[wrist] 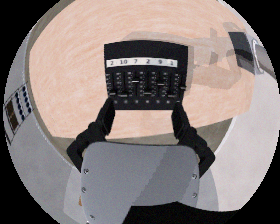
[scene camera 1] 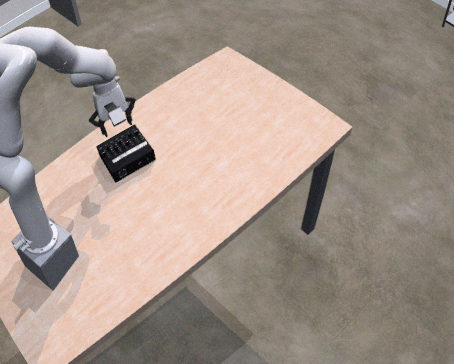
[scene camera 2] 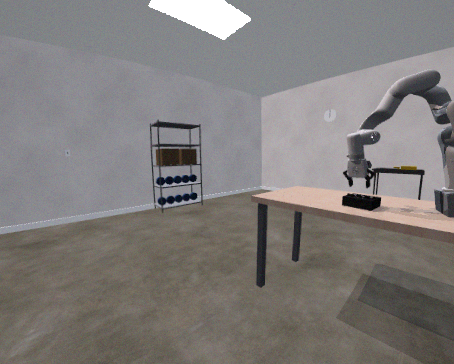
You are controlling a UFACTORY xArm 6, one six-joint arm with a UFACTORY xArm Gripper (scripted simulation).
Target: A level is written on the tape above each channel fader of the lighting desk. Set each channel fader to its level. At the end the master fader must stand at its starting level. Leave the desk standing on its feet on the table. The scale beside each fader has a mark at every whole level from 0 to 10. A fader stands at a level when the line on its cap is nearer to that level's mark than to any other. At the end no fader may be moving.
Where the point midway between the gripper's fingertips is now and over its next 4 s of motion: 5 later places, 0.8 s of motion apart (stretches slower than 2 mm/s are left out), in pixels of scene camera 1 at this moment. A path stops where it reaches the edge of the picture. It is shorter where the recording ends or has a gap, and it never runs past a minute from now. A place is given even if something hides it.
The gripper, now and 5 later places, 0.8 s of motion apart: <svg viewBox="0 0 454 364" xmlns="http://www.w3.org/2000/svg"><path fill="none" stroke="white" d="M117 129L115 122L109 124L113 122L117 120L124 124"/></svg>
